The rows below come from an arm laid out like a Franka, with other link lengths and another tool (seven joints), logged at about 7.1 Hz.
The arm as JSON. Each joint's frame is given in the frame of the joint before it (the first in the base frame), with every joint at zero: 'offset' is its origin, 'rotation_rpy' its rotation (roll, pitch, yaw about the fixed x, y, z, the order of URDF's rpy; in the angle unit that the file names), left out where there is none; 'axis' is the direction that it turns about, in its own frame. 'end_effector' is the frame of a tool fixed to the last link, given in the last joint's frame.
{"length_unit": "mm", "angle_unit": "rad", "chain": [
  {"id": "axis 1", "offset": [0.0, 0.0, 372.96], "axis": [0.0, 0.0, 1.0]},
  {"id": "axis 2", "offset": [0.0, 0.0, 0.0], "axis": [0.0, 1.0, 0.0]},
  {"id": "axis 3", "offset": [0.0, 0.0, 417.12], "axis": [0.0, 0.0, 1.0]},
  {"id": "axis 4", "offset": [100.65, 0.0, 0.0], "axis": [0.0, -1.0, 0.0]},
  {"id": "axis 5", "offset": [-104.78, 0.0, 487.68], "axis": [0.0, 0.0, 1.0]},
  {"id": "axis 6", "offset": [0.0, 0.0, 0.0], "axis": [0.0, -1.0, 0.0]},
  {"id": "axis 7", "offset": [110.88, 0.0, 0.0], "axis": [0.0, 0.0, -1.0]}
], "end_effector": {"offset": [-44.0, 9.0, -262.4], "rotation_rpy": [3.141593, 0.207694, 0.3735]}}
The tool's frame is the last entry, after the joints.
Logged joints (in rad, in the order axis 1, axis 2, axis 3, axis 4, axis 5, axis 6, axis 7), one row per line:
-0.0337, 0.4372, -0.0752, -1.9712, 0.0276, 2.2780, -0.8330
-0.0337, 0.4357, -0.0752, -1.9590, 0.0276, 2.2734, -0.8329
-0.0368, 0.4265, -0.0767, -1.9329, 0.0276, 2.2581, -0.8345
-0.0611, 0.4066, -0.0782, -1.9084, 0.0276, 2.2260, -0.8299
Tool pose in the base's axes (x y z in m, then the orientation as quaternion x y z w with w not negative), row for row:
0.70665, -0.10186, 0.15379, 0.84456, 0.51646, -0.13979, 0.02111
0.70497, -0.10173, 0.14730, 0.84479, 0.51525, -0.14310, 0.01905
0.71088, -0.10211, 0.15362, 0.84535, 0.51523, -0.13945, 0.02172
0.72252, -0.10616, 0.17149, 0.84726, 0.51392, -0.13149, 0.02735
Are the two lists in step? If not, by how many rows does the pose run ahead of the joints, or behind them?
The pose runs 1 row behind the joints: the pose in row i belongs to the joints in row i - 1.
